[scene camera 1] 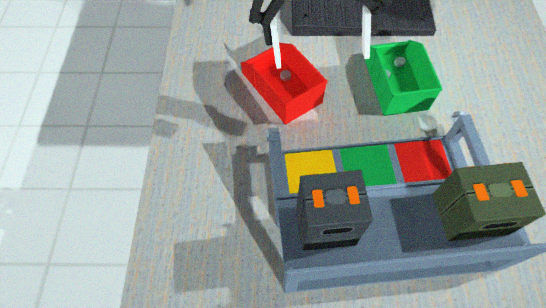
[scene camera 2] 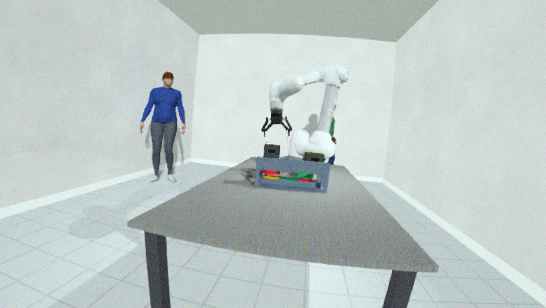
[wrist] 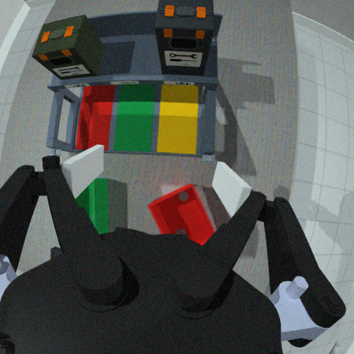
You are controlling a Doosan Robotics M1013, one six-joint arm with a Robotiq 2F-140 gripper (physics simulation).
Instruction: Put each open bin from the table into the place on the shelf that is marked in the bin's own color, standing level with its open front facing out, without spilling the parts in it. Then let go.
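Places are measured from the arm's base along level axes (x ahead, y left, z up), in centimetres.
Pixels of known places: gripper, fingertip midpoint: (scene camera 1: 321, 59) (scene camera 2: 276, 141).
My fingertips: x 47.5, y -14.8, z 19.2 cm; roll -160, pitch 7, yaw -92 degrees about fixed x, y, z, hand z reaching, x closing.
Note:
Ahead of a thing's pixels: the offset from my fingertips to its top centre. "*": to the spot under its first point. Level surfaces: height alone.
A red open bin {* dx -5.2, dy -0.7, dz -18.0 cm} (scene camera 1: 306, 100) (wrist: 172, 214) stands turned at an angle on the table, with round grey parts inside. A green open bin {* dx -4.0, dy +20.7, dz -18.4 cm} (scene camera 1: 411, 101) (wrist: 101, 205) stands beside it, also with round grey parts; a finger partly hides it in the wrist view. The shelf (scene camera 1: 370, 276) (scene camera 2: 292, 164) (wrist: 209, 120) has a yellow mark {* dx +7.7, dy -1.4, dz -22.0 cm} (scene camera 1: 307, 165) (wrist: 177, 125), a green mark {* dx +7.6, dy +10.5, dz -22.0 cm} (scene camera 1: 367, 162) (wrist: 134, 130) and a red mark {* dx +7.7, dy +20.5, dz -22.0 cm} (scene camera 1: 417, 160) (wrist: 97, 120), with no bin on them. My gripper (scene camera 1: 322, 60) (scene camera 2: 276, 135) (wrist: 159, 165) is open and empty, above the bins' level.
A dark grey toolbox {dx +23.1, dy -0.6, dz -0.3 cm} (scene camera 1: 335, 212) (scene camera 2: 271, 151) (wrist: 185, 42) and an olive toolbox {dx +22.3, dy +22.4, dz -2.8 cm} (scene camera 1: 490, 200) (scene camera 2: 314, 157) (wrist: 70, 47) stand on the shelf's top board. A black slab (scene camera 1: 345, 20) lies behind the bins. A person in blue (scene camera 2: 165, 105) stands on the floor beyond the table {dz -22.7 cm} (scene camera 2: 280, 225).

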